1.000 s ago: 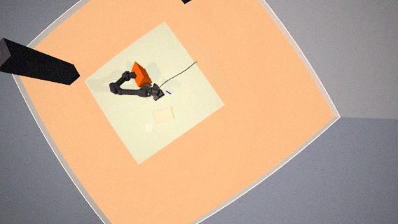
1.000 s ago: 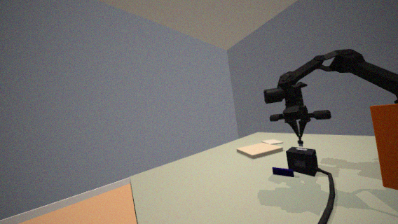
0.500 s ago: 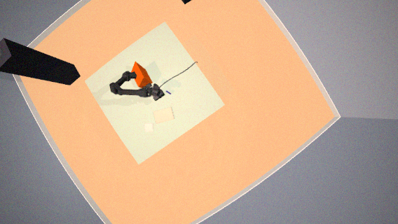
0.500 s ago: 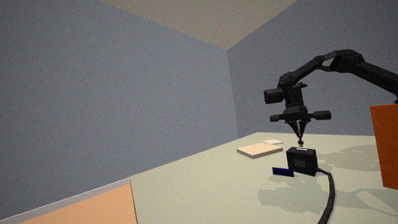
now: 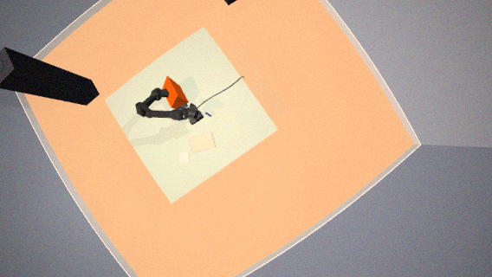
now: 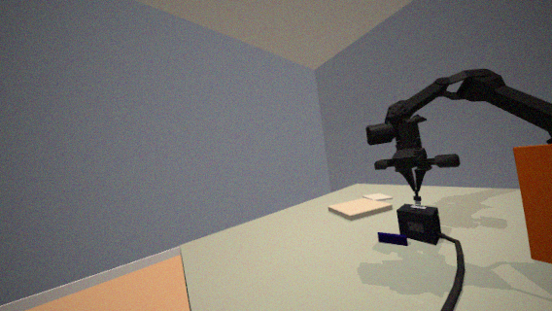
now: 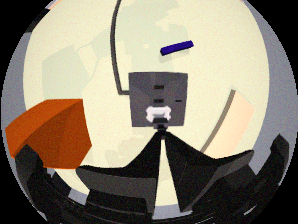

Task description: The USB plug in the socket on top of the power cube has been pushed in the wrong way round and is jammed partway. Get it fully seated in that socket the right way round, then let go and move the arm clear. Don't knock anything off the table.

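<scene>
The USB socket is 5 cm below my gripper tip. Round my gripper tip: blue flat piece: 11 cm to the left, 11 cm below, 4 cm ahead; then USB plug: 2 cm below; then tan board: 23 cm ahead, 11 cm below, 9 cm to the right.
</scene>
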